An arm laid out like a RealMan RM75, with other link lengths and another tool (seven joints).
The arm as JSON. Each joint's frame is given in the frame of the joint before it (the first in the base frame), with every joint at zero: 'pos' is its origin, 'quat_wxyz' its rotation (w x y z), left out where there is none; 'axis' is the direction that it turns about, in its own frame. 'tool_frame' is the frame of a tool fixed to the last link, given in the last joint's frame.
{
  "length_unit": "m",
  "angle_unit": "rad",
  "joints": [
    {
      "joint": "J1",
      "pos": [
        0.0,
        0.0,
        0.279
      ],
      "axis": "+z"
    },
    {
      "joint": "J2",
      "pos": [
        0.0,
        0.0,
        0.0
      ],
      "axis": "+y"
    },
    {
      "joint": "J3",
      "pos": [
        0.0,
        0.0,
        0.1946
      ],
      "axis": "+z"
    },
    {
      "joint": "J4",
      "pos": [
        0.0,
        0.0,
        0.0
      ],
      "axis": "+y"
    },
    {
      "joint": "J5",
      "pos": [
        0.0,
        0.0,
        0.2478
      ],
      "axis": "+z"
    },
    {
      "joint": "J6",
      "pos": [
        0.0,
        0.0,
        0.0
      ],
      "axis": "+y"
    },
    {
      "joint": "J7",
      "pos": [
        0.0,
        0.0,
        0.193
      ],
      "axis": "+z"
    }
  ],
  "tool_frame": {
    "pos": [
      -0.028,
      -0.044,
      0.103
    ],
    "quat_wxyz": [
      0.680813,
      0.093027,
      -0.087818,
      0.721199
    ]
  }
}
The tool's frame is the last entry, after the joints.
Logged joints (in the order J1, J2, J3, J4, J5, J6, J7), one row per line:
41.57, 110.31, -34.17, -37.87, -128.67, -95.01, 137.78
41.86, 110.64, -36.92, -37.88, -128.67, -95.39, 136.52
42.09, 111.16, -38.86, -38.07, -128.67, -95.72, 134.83
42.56, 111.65, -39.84, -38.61, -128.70, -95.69, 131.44
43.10, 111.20, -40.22, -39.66, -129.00, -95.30, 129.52
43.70, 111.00, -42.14, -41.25, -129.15, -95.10, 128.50
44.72, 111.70, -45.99, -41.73, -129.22, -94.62, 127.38
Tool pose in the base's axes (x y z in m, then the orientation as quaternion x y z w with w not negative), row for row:
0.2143, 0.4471, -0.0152, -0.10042, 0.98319, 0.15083, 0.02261
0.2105, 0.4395, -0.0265, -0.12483, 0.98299, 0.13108, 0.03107
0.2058, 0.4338, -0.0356, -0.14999, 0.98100, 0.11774, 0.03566
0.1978, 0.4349, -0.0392, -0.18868, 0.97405, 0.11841, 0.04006
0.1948, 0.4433, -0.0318, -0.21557, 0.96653, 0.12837, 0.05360
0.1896, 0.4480, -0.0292, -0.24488, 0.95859, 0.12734, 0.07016
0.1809, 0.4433, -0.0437, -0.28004, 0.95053, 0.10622, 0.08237
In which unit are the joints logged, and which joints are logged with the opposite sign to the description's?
The joints are logged in degrees. Opposite sign: none.
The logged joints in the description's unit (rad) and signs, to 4 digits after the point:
0.7255, 1.9253, -0.5964, -0.6610, -2.2457, -1.6582, 2.4047
0.7306, 1.9310, -0.6444, -0.6611, -2.2457, -1.6649, 2.3827
0.7346, 1.9401, -0.6782, -0.6644, -2.2457, -1.6706, 2.3532
0.7428, 1.9487, -0.6953, -0.6739, -2.2462, -1.6701, 2.2941
0.7522, 1.9408, -0.7020, -0.6922, -2.2515, -1.6633, 2.2606
0.7627, 1.9373, -0.7355, -0.7199, -2.2541, -1.6598, 2.2427
0.7805, 1.9495, -0.8027, -0.7283, -2.2553, -1.6514, 2.2232

